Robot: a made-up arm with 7 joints.
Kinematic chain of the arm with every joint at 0, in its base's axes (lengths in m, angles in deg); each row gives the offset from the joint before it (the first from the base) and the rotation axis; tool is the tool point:
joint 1: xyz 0 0 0 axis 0 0.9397 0.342
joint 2: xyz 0 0 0 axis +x
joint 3: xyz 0 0 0 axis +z
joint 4: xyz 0.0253 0 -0.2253 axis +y
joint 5: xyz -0.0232 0 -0.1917 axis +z
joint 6: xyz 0 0 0 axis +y
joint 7: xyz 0 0 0 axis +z
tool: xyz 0 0 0
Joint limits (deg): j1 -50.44..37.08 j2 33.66..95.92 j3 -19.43..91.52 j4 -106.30..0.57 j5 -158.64..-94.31 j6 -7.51..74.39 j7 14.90..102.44
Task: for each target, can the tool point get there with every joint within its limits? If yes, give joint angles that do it. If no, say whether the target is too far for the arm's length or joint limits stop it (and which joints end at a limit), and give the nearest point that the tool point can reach.
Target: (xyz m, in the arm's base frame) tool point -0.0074 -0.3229 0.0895
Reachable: no: joint limits stop it (at a limit: joint 1, joint 2, joint 3, joint 4) | nearest point 0.2878 -0.0315 0.0164 | short by 0.421 m
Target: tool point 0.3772 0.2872 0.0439
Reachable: no: too far | nearest point 0.3119 0.2538 0.0221 | short by 0.077 m
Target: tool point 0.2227 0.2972 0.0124
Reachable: yes | joints -14.06 88.22 -7.66 -68.96 -116.91 11.29 34.52
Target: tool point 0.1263 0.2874 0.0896
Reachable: yes | joints -33.88 56.06 63.52 -91.51 -130.36 61.78 89.07
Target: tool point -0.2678 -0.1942 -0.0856
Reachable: no: joint limits stop it (at a limit: joint 1, joint 2, joint 3, joint 4) | nearest point -0.2440 0.2030 -0.2701 | short by 0.439 m
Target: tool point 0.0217 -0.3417 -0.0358
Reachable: no: joint limits stop it (at a limit: joint 1, joint 2, joint 3, joint 4) | nearest point 0.2878 -0.0315 0.0164 | short by 0.412 m
